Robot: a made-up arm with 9 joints. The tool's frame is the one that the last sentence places.
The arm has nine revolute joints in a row. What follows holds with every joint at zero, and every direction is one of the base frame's. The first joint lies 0.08 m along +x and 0.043 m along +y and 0.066 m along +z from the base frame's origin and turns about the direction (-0.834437, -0.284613, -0.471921), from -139.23 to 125.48 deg. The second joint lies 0.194 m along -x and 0.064 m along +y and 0.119 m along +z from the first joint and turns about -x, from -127.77 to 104.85 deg. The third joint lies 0.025 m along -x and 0.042 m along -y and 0.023 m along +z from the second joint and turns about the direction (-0.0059, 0.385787, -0.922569), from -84.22 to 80.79 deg. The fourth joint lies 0.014 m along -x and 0.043 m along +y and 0.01 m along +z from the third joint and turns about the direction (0.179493, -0.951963, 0.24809), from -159.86 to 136.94 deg. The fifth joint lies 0.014 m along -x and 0.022 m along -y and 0.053 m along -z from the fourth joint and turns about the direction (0.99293, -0.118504, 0.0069), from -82.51 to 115.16 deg. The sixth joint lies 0.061 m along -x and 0.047 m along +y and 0.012 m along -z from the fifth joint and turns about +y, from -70.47 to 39.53 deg. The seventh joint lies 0.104 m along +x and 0.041 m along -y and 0.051 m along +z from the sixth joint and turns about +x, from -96.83 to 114.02 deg. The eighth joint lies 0.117 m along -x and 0.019 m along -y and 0.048 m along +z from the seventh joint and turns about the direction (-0.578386, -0.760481, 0.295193), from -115.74 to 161 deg. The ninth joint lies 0.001 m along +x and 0.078 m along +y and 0.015 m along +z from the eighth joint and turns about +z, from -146.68 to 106.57 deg. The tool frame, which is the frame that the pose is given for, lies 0.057 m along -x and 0.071 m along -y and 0.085 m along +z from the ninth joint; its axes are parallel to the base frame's.
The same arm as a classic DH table. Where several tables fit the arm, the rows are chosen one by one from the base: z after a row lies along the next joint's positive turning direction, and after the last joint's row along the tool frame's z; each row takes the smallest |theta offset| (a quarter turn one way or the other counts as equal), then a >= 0, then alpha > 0; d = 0 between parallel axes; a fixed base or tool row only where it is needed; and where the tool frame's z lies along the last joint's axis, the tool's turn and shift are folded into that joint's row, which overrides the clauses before.
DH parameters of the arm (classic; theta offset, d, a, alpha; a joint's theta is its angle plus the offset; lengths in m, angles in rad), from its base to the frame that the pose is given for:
base (fixed): -1.2421 0.018 -0.0149 2.0623
joint 1: 0.6258 -0.3465 0.0067 -0.5837
joint 2: -0.9388 0.4236 0.0299 1.5649
joint 3: 1.3496 -0.0639 0.0041 2.2108
joint 4: 1.4178 -0.0473 0.0572 -1.2737
joint 5: 0.2611 -0.076 0.0116 -1.6896
joint 6: 0.0069 -0.0013 -0.051 1.5708
joint 7: -0.3703 0.0119 -0.0379 2.1875
joint 8: 1.3499 -0.0226 -0.0464 -1.2711
joint 9: 1.5446 0 -0.091 0
tool (fixed): -0.8943 0.1194 0 0
Joint limits (rad, base to tool): -2.43..2.19 -2.23..1.83 -1.4699..1.4101 -2.7901..2.3901 -1.4401..2.0099 -1.2299..0.6899 -1.69..1.99 -2.02..2.81 -2.56..1.86

